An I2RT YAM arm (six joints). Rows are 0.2 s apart.
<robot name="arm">
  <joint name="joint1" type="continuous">
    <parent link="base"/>
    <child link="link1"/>
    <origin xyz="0 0 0.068"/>
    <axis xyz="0 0 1"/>
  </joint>
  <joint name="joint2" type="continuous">
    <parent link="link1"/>
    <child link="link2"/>
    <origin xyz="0.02 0.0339 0.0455" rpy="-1.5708 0 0"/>
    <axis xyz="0 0 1"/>
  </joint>
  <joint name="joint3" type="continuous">
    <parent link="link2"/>
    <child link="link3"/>
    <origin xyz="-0.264 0 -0.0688" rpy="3.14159 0 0"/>
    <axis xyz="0 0 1"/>
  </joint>
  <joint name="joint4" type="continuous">
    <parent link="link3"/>
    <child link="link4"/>
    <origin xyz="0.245 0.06 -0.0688"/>
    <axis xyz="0 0 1"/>
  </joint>
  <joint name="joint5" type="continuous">
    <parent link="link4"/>
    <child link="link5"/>
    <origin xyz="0.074 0.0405 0.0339" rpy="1.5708 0 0"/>
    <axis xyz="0 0 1"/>
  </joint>
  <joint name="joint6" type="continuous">
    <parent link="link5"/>
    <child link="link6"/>
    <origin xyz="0.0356 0 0.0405" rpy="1.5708 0 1.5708"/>
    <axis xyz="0 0 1"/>
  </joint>
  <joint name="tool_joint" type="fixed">
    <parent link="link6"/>
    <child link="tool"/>
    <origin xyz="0 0 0" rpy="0 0 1.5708"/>
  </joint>
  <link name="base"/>
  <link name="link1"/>
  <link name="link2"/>
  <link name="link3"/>
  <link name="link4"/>
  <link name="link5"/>
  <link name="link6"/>
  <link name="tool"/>
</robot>
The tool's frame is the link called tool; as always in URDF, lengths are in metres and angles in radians. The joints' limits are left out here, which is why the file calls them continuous.
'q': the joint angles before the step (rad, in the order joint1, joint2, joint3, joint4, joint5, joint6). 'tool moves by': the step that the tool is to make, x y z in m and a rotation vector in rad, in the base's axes. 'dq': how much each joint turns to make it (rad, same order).
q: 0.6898 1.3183 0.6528 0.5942 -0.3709 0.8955
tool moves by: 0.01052 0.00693 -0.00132 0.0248 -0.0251 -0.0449
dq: 0.0005 0.0622 0.0231 0.0762 0.0452 0.0059
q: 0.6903 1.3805 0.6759 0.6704 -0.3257 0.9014
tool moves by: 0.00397 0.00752 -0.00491 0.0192 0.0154 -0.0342
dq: 0.0159 0.0445 0.0096 0.0435 0.0493 0.0273
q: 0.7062 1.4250 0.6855 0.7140 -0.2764 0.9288
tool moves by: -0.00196 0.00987 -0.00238 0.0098 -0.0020 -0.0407
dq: 0.0361 0.0274 0.0074 0.0298 0.0767 0.0078
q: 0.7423 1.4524 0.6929 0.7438 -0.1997 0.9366
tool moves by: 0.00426 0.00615 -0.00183 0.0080 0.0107 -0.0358
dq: 0.0100 0.0330 0.0205 0.0125 0.0456 0.0141
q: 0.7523 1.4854 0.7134 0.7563 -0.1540 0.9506
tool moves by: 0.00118 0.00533 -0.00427 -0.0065 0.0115 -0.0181
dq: 0.0127 0.0247 0.0090 0.0034 0.0307 0.0039
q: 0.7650 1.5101 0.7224 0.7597 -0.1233 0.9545
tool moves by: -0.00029 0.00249 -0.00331 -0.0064 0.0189 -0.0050
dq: 0.0073 0.0097 0.0023 -0.0096 0.0120 0.0090
